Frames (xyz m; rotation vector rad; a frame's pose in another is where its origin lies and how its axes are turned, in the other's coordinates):
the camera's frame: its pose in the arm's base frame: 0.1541 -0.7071 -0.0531 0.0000 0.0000 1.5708
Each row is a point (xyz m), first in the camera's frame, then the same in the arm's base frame.
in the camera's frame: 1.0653 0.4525 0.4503
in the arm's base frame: -0.2984 0.3582 0.3972
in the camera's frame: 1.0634 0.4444 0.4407
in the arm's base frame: -0.2903 0.3563 0.3876
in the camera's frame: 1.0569 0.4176 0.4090
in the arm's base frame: -0.2635 0.3498 0.3559
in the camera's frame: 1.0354 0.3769 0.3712
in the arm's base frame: -0.2228 0.3283 0.3181
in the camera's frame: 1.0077 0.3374 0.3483
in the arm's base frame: -0.1833 0.3006 0.2952
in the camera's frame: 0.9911 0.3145 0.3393
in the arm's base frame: -0.1604 0.2840 0.2862
